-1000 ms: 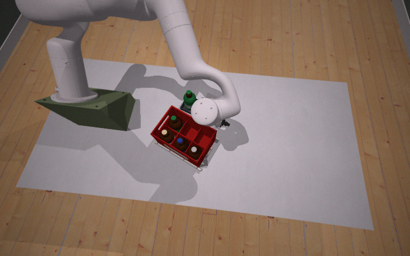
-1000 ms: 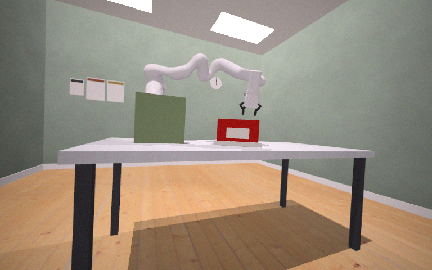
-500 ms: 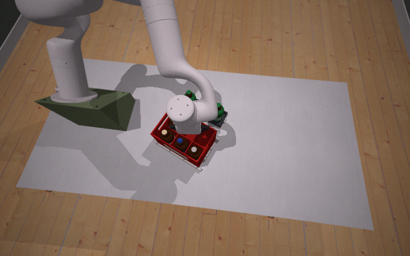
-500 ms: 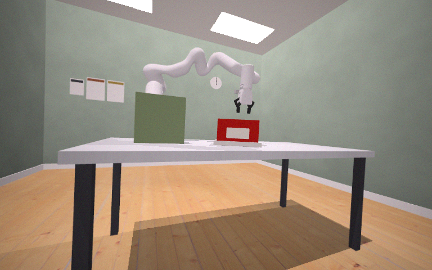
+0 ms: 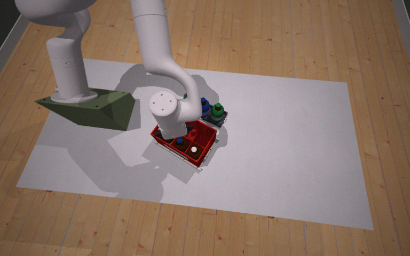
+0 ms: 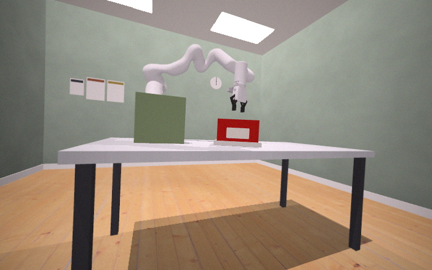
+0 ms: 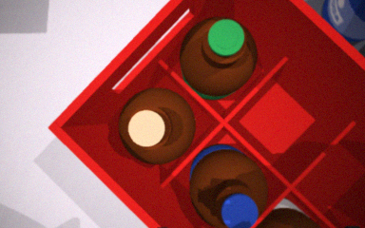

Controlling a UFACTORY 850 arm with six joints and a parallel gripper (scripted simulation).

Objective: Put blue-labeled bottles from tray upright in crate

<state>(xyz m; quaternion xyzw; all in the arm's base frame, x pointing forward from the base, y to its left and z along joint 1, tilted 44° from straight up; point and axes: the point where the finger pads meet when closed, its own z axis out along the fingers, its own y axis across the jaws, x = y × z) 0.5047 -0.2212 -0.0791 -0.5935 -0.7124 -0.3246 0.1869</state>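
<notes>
Now: the blue-labeled bottle 23 cm to the left of my hand, 16 cm below it and 12 cm ahead of it. Also, from my hand: red crate (16 cm below, 4 cm to the left, 2 cm ahead); then green bottle (27 cm to the left, 16 cm below, 4 cm ahead); then dark tray (23 cm to the left, 23 cm below, 12 cm ahead).
</notes>
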